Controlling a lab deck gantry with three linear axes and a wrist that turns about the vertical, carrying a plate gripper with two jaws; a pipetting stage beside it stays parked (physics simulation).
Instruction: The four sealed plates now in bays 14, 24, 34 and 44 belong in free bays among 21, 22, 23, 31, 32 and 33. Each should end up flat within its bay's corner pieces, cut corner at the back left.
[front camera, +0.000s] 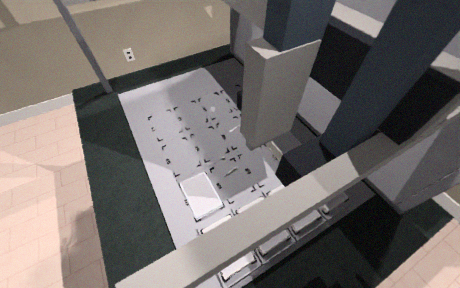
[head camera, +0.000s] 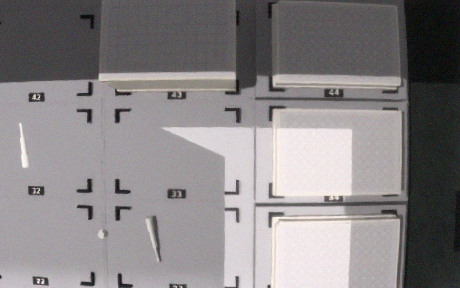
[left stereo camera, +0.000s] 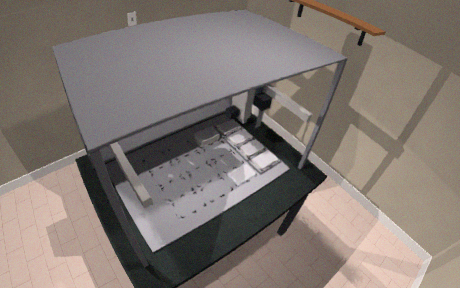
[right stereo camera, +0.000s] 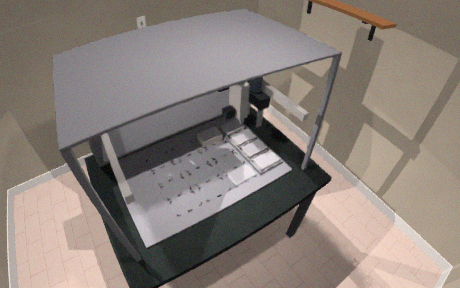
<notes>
I see my gripper, a white plate, a bay 34 and a bay 23.
</notes>
